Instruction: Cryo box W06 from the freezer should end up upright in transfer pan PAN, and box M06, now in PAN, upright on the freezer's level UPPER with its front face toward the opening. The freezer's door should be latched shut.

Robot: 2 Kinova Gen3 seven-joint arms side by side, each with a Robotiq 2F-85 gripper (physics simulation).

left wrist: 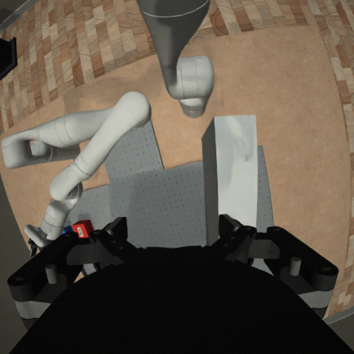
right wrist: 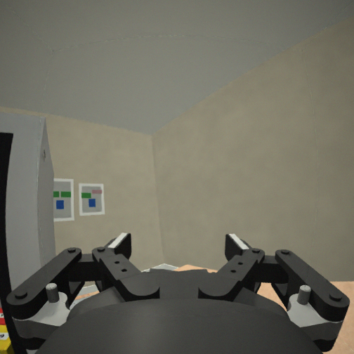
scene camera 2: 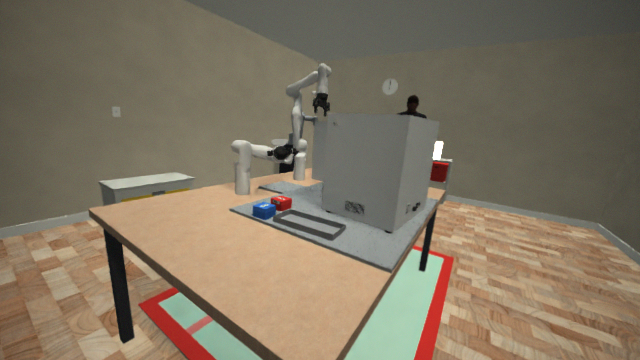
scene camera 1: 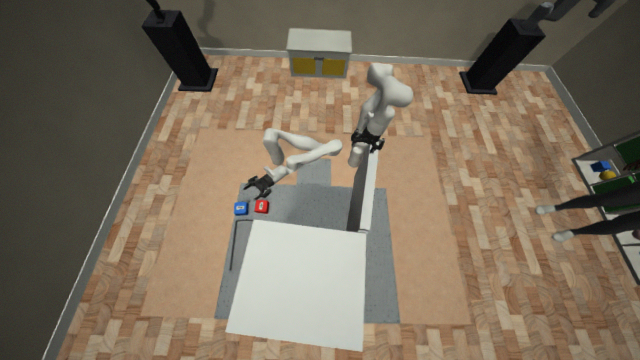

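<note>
The freezer (scene camera 1: 300, 285) (scene camera 2: 367, 165) stands with its door (scene camera 1: 370, 190) (left wrist: 237, 170) open. Pan PAN (scene camera 1: 233, 245) (scene camera 2: 303, 229) lies beside it; no box shows inside it in scene camera 2. A red box (scene camera 1: 261, 206) (scene camera 2: 281, 202) (left wrist: 81, 229) and a blue box (scene camera 1: 240, 208) (scene camera 2: 264, 210) (left wrist: 67, 230) sit on the mat near the pan, labels unreadable. W06 and M06 cannot be identified. My right gripper (scene camera 1: 255, 191) (scene camera 2: 274, 152) (right wrist: 177, 244) is open and empty, raised near these boxes. My left gripper (scene camera 1: 369, 144) (scene camera 2: 322, 111) (left wrist: 172, 226) is open, high near the door's outer end.
Part of a red box (right wrist: 1, 316) and a yellow box (right wrist: 4, 340) show at the right wrist view's lower left, beside the freezer's dark door-opening edge. The grey perforated mat (scene camera 1: 310, 200) (left wrist: 145, 200) lies under the freezer. The right arm's elbow (left wrist: 134, 107) reaches toward the left arm's base.
</note>
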